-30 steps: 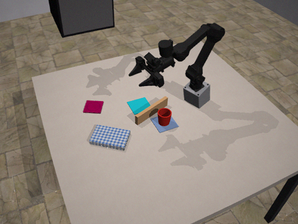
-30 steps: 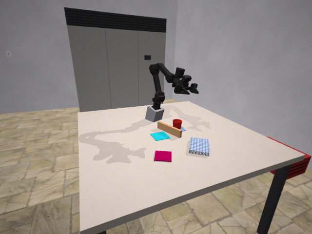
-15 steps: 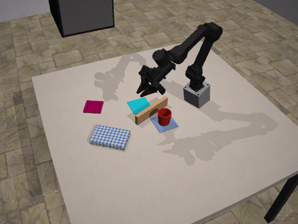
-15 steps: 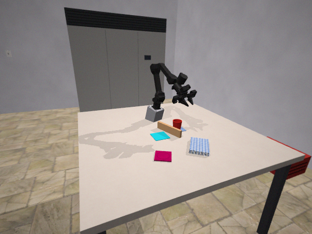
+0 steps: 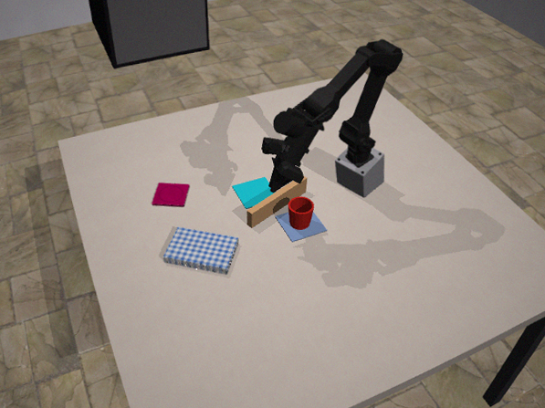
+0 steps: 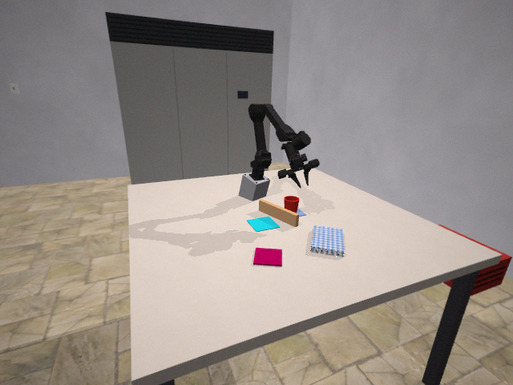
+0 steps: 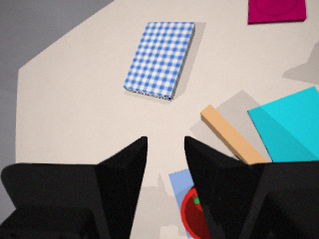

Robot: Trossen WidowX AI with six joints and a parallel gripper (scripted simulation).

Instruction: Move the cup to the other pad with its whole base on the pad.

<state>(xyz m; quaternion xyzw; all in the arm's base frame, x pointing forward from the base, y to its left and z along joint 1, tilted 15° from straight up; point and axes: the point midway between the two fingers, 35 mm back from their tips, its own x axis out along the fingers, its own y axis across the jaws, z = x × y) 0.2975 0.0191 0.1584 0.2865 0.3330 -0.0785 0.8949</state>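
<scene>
Right now the red cup is 17 cm below my hand, 8 cm behind it and 1 cm to the left of it. Round my hand: green marble: 18 cm below, 7 cm behind, 3 cm to the left; then wooden bar: 18 cm below, 8 cm to the right, 6 cm behind; then red marble: 18 cm below, 6 cm behind, 3 cm to the left.
</scene>
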